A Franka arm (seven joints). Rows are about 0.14 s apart.
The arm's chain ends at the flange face. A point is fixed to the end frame.
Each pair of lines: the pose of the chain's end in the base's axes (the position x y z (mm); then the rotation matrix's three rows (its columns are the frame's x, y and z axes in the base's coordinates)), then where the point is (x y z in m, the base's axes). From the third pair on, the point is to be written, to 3 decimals.
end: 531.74 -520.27 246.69; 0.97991 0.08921 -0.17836; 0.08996 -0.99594 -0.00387; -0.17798 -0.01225 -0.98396
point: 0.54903 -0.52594 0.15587
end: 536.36 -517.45 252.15; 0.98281 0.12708 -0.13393; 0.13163 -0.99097 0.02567; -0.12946 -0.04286 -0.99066
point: 0.55790 -0.51917 0.16208
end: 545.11 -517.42 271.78; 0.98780 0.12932 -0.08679; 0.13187 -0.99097 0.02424; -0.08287 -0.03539 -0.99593
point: 0.571 -0.519 0.183
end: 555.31 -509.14 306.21; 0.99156 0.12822 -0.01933; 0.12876 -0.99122 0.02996; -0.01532 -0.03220 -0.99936
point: 0.587 -0.511 0.219
